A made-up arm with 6 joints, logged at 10 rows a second.
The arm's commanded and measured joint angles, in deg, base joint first. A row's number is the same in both.
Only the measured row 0 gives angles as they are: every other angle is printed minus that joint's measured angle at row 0.
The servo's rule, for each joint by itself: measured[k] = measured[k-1] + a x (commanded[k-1-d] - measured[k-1]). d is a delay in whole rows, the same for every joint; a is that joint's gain. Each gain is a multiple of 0.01, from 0.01 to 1. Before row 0 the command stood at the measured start. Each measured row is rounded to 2 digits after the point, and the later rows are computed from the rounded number. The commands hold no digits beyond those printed.
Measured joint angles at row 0:
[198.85, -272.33, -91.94, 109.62, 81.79, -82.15]
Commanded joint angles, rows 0 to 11:
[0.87, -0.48, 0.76, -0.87, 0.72, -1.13]
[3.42, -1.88, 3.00, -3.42, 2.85, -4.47]
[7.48, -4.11, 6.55, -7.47, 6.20, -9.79]
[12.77, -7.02, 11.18, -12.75, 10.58, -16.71]
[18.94, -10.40, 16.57, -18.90, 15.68, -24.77]
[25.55, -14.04, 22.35, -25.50, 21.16, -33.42]
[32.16, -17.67, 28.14, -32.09, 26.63, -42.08]
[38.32, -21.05, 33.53, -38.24, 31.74, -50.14]
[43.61, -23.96, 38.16, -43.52, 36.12, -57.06]
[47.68, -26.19, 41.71, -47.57, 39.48, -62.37]
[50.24, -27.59, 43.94, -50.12, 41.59, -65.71]
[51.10, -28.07, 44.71, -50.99, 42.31, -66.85]
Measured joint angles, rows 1 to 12:
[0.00, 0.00, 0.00, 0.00, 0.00, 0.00]
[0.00, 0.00, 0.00, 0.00, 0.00, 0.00]
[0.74, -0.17, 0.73, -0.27, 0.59, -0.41]
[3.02, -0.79, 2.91, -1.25, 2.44, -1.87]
[6.81, -1.99, 6.40, -3.18, 5.52, -4.72]
[11.88, -3.80, 10.99, -6.15, 9.67, -9.04]
[17.88, -6.18, 16.35, -10.10, 14.60, -14.70]
[24.40, -9.01, 22.11, -14.87, 19.98, -21.44]
[31.00, -12.13, 27.90, -20.21, 25.43, -28.87]
[37.22, -15.34, 33.30, -25.80, 30.60, -36.53]
[42.65, -18.44, 37.97, -31.29, 35.13, -43.92]
[46.93, -21.23, 41.56, -36.34, 38.70, -50.56]
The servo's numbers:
d 2
a 0.85 0.36 0.96 0.31 0.82 0.36

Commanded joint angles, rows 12 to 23:
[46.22, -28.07, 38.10, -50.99, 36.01, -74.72]
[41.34, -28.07, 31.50, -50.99, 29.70, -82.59]
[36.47, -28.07, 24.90, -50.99, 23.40, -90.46]
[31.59, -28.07, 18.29, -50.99, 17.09, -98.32]
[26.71, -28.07, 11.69, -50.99, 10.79, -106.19]
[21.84, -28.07, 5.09, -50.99, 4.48, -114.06]
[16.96, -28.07, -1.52, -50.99, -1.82, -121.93]
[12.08, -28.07, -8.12, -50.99, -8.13, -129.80]
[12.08, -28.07, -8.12, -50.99, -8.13, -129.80]
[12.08, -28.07, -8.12, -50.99, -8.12, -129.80]
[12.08, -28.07, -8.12, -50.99, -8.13, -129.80]
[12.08, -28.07, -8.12, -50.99, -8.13, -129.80]
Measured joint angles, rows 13 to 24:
[49.74, -23.52, 43.84, -40.61, 41.07, -56.01]
[50.90, -25.16, 44.68, -43.83, 42.09, -59.91]
[46.92, -26.21, 38.36, -46.05, 37.10, -65.24]
[42.18, -26.88, 31.77, -47.58, 31.03, -71.49]
[37.33, -27.31, 25.17, -48.64, 24.77, -78.32]
[32.45, -27.58, 18.57, -49.37, 18.47, -85.52]
[27.57, -27.76, 11.97, -49.87, 12.17, -92.96]
[22.70, -27.87, 5.37, -50.22, 5.86, -100.56]
[17.82, -27.94, -1.24, -50.46, -0.44, -108.25]
[12.94, -27.99, -7.84, -50.62, -6.75, -116.01]
[12.21, -28.02, -8.11, -50.73, -7.88, -120.97]
[12.10, -28.04, -8.12, -50.81, -8.08, -124.15]

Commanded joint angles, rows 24 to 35:
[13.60, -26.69, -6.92, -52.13, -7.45, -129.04]
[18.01, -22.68, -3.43, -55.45, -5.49, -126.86]
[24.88, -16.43, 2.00, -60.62, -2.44, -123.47]
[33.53, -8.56, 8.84, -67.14, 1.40, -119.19]
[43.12, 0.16, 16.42, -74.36, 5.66, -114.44]
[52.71, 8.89, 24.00, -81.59, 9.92, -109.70]
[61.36, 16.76, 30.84, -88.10, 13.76, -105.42]
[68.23, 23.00, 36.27, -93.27, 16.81, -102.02]
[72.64, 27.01, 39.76, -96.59, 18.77, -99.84]
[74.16, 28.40, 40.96, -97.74, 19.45, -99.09]
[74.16, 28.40, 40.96, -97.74, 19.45, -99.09]
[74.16, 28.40, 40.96, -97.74, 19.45, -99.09]
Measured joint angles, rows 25 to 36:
[12.08, -28.05, -8.12, -50.87, -8.12, -126.18]
[12.08, -28.06, -8.12, -50.91, -8.13, -127.48]
[13.37, -27.57, -6.97, -51.29, -7.57, -128.04]
[17.31, -25.81, -3.57, -52.58, -5.86, -127.62]
[23.74, -22.43, 1.78, -55.07, -3.06, -126.13]
[32.06, -17.44, 8.56, -58.81, 0.60, -123.63]
[41.46, -11.10, 16.11, -63.63, 4.75, -120.32]
[51.02, -3.90, 23.68, -69.20, 8.99, -116.50]
[59.81, 3.54, 30.55, -75.06, 12.90, -112.51]
[66.97, 10.55, 36.04, -80.71, 16.11, -108.73]
[71.79, 16.48, 39.61, -85.63, 18.29, -105.53]
[73.80, 20.77, 40.91, -89.38, 19.24, -103.21]

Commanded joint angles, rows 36 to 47:
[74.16, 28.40, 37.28, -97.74, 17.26, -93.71]
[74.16, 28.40, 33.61, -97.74, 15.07, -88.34]
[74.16, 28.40, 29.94, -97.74, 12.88, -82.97]
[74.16, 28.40, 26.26, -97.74, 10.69, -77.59]
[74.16, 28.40, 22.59, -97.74, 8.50, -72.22]
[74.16, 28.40, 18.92, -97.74, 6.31, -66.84]
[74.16, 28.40, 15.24, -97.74, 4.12, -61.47]
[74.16, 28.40, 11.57, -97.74, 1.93, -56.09]
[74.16, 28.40, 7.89, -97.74, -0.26, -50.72]
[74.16, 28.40, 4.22, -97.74, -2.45, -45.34]
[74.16, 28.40, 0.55, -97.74, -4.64, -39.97]
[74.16, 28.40, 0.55, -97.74, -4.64, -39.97]
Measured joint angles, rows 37 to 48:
[74.11, 23.52, 40.96, -91.97, 19.41, -101.73]
[74.15, 25.28, 40.96, -93.76, 19.44, -100.78]
[74.16, 26.40, 37.43, -94.99, 17.65, -98.23]
[74.16, 27.12, 33.76, -95.84, 15.53, -94.67]
[74.16, 27.58, 30.09, -96.43, 13.36, -90.46]
[74.16, 27.88, 26.41, -96.84, 11.17, -85.83]
[74.16, 28.07, 22.74, -97.12, 8.98, -80.93]
[74.16, 28.19, 19.07, -97.31, 6.79, -75.86]
[74.16, 28.27, 15.39, -97.44, 4.60, -70.68]
[74.16, 28.32, 11.72, -97.53, 2.41, -65.43]
[74.16, 28.35, 8.04, -97.60, 0.22, -60.13]
[74.16, 28.37, 4.37, -97.64, -1.97, -54.81]

